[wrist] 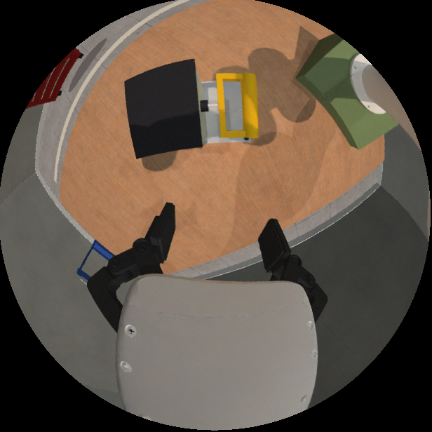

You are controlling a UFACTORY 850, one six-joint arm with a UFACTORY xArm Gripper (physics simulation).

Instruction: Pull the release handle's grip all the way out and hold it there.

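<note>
The release handle's yellow grip (250, 106) is a rectangular frame beside a box with a black top (164, 109), on the box's right side in the wrist view. A short rod with a black collar (204, 106) runs from the box to the grip. Both stand over a pale base plate (212, 131). My gripper (221, 222) is open and empty, low in the view, apart from the grip. The far side of the box is hidden.
A green block (327, 72) carrying the white round base of an arm (361, 82) stands at the upper right. The wooden table top (200, 185) has a curved-looking edge. A red slatted object (55, 80) is at the upper left, and a blue frame (104, 250) at the lower left.
</note>
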